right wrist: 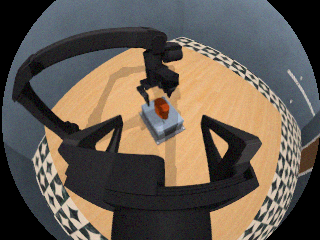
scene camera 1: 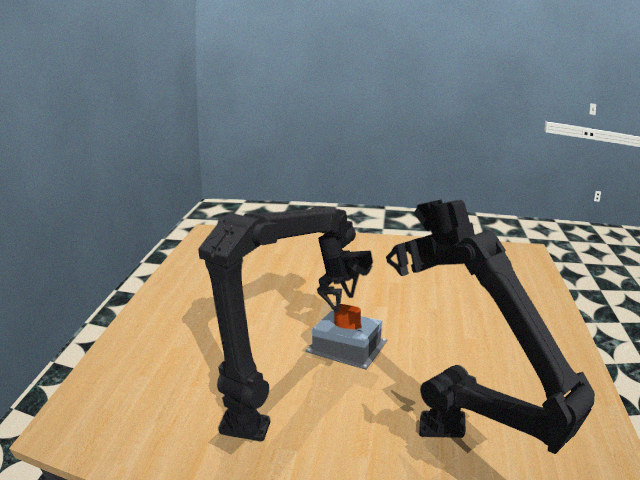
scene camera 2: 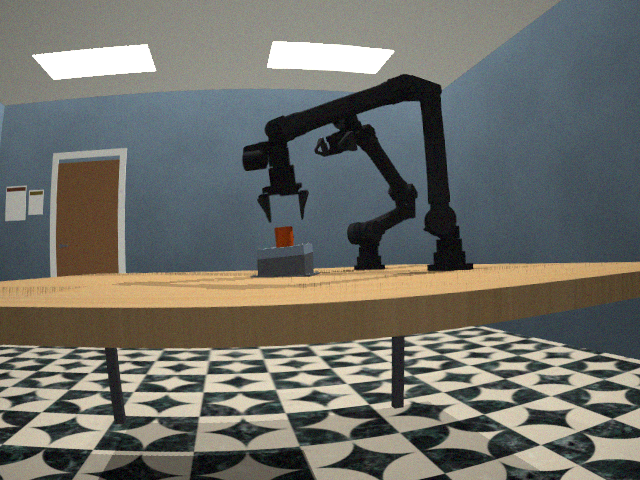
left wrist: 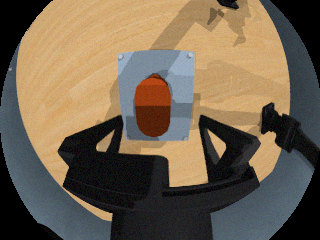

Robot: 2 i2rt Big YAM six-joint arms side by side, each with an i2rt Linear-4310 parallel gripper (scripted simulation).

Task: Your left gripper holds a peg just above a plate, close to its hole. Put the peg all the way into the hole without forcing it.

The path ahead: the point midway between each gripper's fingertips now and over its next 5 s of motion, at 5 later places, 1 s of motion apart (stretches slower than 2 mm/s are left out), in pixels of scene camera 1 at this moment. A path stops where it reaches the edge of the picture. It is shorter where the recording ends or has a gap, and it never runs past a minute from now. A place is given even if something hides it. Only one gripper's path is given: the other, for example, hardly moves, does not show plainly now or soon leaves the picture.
The left gripper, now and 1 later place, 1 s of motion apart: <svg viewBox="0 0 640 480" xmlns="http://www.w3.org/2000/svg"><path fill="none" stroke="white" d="M344 304L339 283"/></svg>
